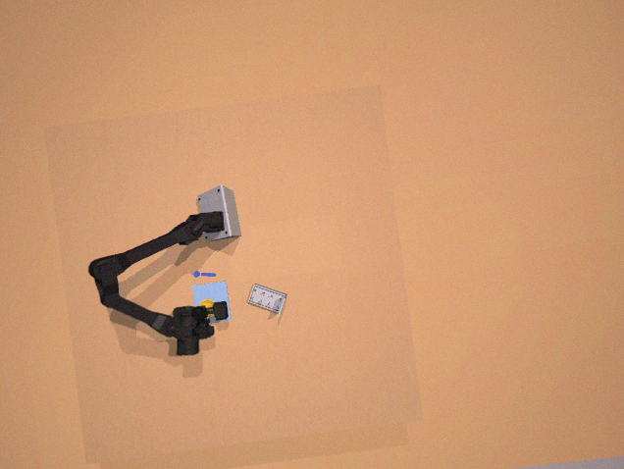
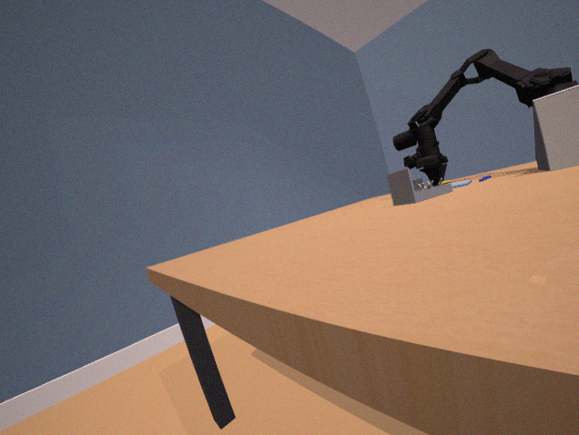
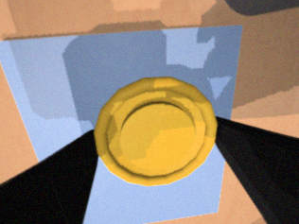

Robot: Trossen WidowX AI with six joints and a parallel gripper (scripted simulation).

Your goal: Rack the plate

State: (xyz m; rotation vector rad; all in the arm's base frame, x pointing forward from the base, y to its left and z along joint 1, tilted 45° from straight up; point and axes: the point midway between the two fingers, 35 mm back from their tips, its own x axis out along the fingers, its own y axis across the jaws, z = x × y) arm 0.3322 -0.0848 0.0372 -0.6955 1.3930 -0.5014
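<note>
The grey dish rack is 30 mm behind my gripper tip, 230 mm to the left of it and 20 mm above it. From my gripper tip the other things lie so: yellow plate (10 mm above); small blue spoon (130 mm behind, 20 mm to the right); white cup (90 mm ahead, 50 mm to the right, 20 mm above).
</note>
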